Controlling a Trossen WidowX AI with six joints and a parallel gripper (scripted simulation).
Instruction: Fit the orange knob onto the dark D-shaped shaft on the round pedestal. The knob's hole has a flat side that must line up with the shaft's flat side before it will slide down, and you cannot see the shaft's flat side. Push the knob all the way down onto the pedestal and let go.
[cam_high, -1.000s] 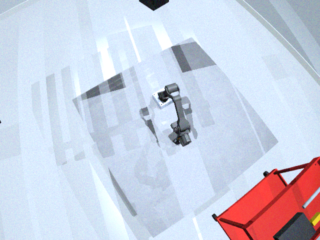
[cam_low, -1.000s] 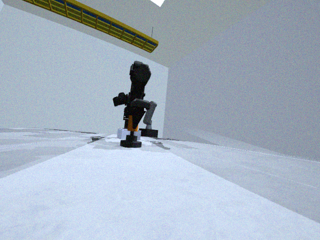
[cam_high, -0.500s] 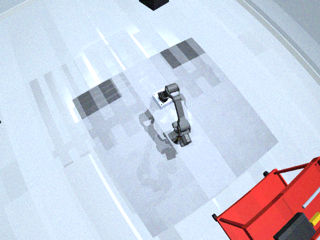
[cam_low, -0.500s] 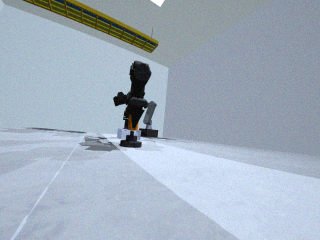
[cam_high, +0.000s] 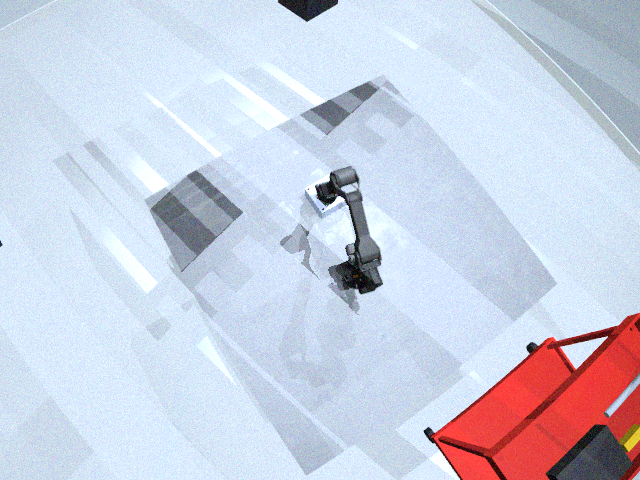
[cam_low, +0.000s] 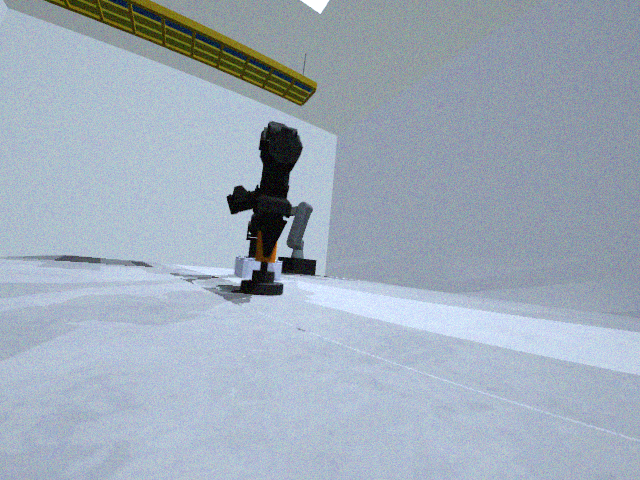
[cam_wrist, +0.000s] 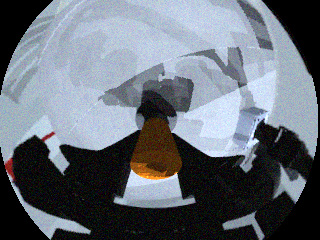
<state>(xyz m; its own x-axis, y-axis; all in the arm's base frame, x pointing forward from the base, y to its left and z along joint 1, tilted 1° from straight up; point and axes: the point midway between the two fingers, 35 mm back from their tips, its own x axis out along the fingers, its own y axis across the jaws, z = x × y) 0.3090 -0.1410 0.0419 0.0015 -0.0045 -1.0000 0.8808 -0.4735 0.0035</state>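
Now: gripper tip 2 cm below the orange knob. The rest, counted from my gripper tip: dark pedestal 4 cm below.
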